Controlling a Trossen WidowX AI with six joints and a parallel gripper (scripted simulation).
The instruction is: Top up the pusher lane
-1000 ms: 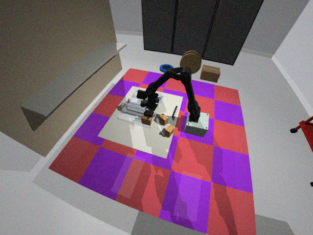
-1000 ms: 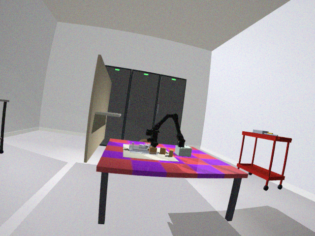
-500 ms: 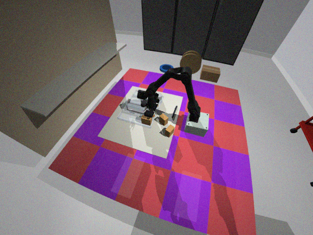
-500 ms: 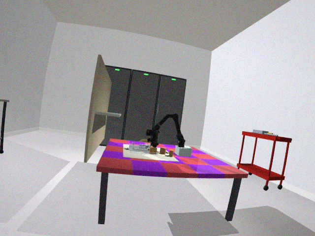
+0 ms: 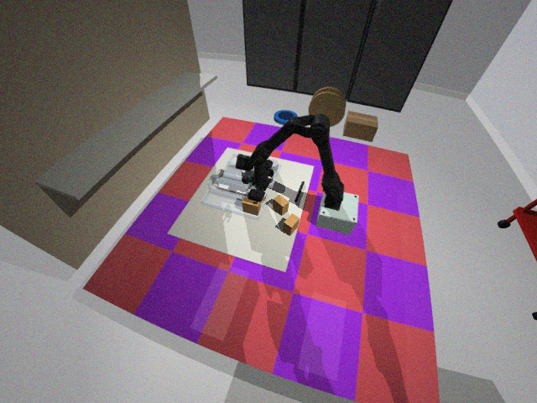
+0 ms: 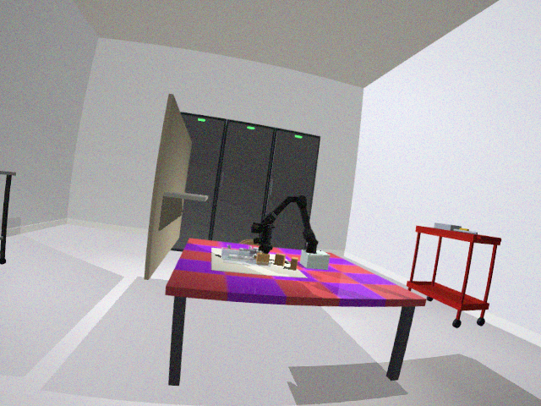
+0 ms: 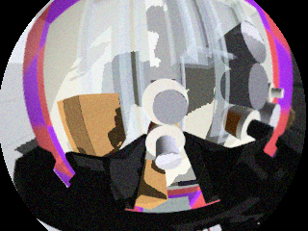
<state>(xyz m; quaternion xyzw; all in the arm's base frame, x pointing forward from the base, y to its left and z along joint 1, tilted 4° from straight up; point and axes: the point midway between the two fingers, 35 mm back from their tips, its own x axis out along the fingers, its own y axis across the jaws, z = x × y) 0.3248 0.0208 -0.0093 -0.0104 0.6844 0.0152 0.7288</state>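
Right now my gripper tip is 2 cm short of the brown box, 8 cm to the right of it and 1 cm below it. From my gripper tip the other things lie so: clear pusher rack (15 cm ahead, 2 cm to the right, 1 cm below).
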